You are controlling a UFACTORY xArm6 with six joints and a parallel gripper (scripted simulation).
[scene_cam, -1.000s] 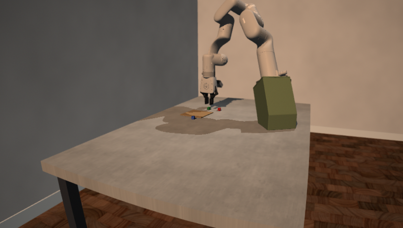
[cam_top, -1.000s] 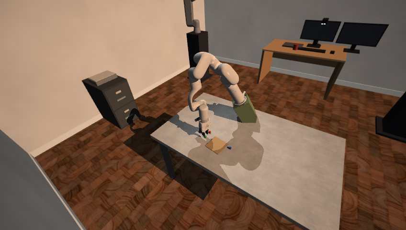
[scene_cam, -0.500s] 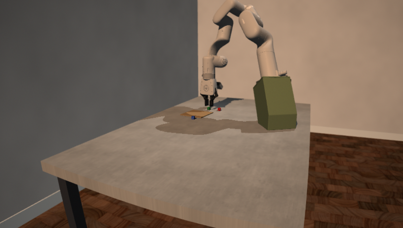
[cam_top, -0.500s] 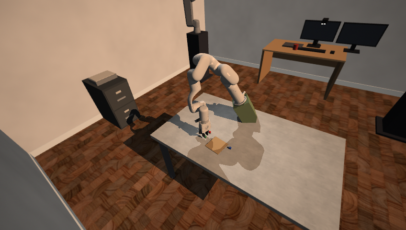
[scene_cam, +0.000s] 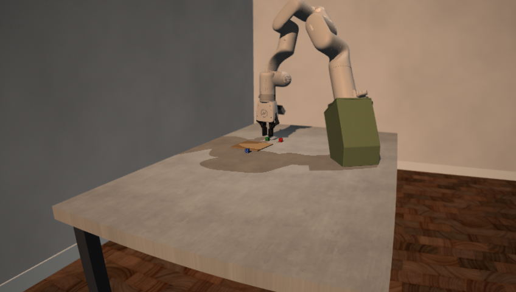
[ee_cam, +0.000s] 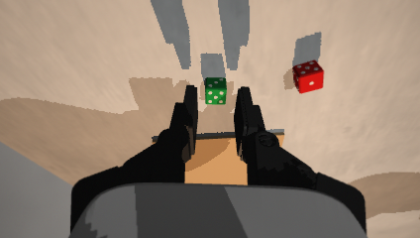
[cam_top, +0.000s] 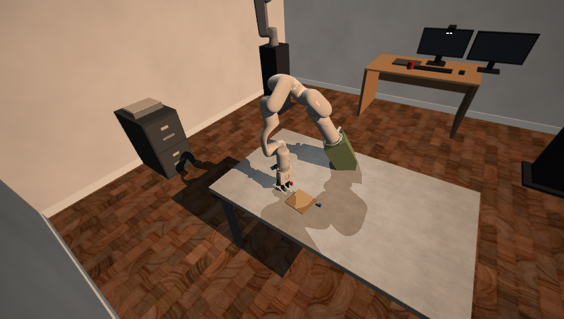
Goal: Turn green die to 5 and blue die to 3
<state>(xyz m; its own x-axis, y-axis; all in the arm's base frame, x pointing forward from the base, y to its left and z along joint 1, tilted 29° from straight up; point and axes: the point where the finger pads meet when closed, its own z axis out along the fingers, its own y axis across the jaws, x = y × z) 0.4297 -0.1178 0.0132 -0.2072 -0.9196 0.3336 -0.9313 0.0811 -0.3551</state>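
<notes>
My hand is 30 mm above the green die. Also, from my hand: blue die (20 mm behind, 240 mm to the left, 30 mm below); then tan mat (20 mm ahead, 130 mm to the left, 40 mm below); then red die (70 mm behind, 30 mm below).
</notes>
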